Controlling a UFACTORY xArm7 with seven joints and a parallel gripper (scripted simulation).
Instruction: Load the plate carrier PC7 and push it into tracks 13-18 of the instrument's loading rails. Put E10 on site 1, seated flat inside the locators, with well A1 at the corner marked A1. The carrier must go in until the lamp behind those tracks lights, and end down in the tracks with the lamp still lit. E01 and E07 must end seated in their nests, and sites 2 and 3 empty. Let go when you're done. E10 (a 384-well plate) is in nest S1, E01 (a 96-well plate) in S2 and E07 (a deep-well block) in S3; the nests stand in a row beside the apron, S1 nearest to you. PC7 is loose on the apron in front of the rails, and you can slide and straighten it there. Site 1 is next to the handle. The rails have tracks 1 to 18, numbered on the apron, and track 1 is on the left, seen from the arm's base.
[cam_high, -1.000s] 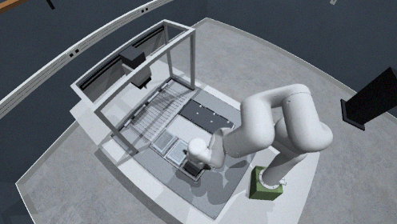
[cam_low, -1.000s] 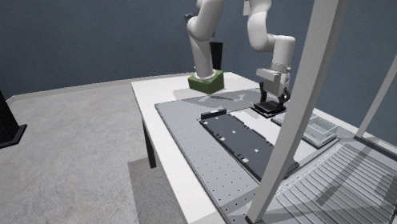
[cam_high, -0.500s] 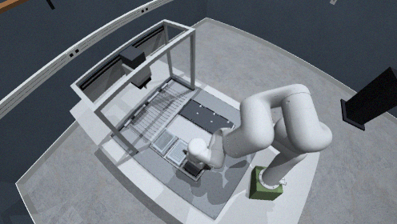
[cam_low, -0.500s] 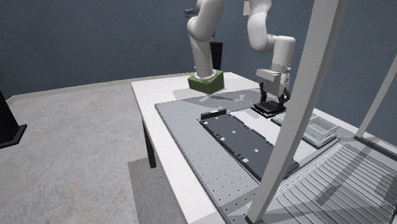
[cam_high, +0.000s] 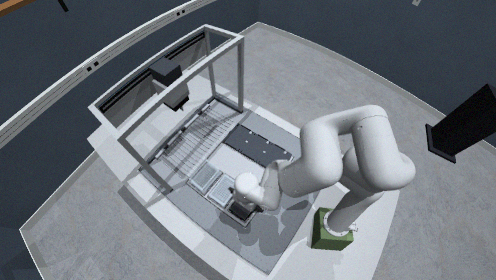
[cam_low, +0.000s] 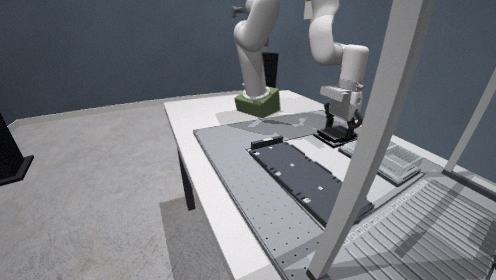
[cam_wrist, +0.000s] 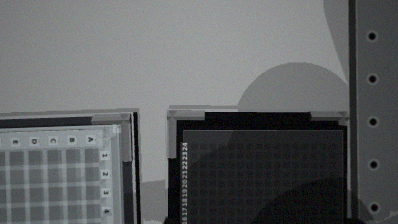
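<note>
The nest S1 lies 20 mm below my hand. From my hand the other things lie so: frame post: 450 mm to the right, 250 mm ahead, 220 mm above; then plate carrier PC7: 280 mm to the right, 80 mm ahead, 10 mm below.
</note>
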